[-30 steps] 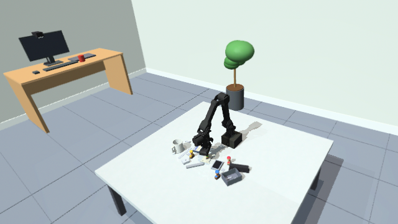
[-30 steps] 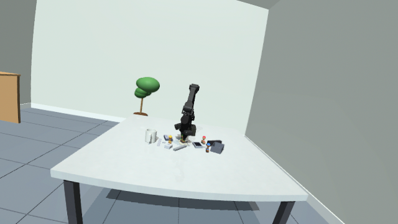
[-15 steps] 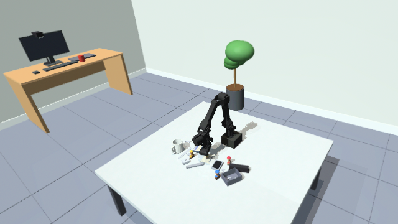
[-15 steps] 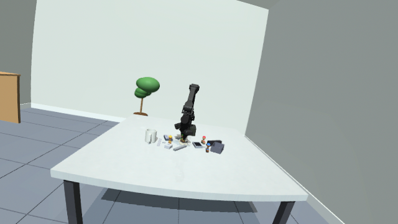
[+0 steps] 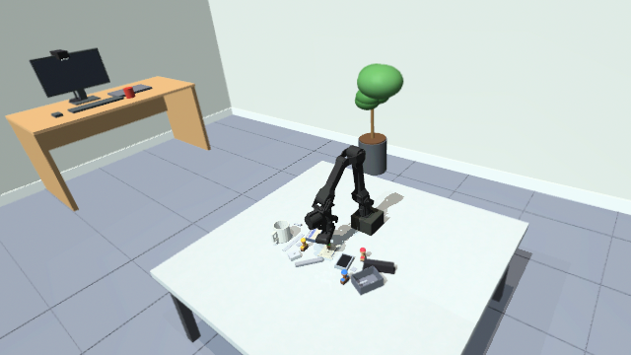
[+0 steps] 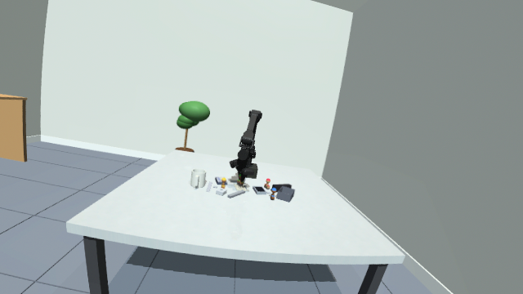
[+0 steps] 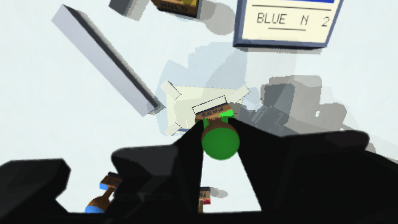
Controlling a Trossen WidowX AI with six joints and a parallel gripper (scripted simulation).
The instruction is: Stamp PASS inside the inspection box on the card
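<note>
My gripper tip is 1 cm short of the card, 1 cm to the right of it and 4 cm above it. The rest, counted from my gripper tip: ink pad (5 cm ahead, 11 cm to the left, 3 cm below); yellow-knobbed stamp (6 cm ahead, 10 cm to the right, 2 cm below); grey bar (13 cm ahead, 3 cm to the right, 3 cm below).
</note>
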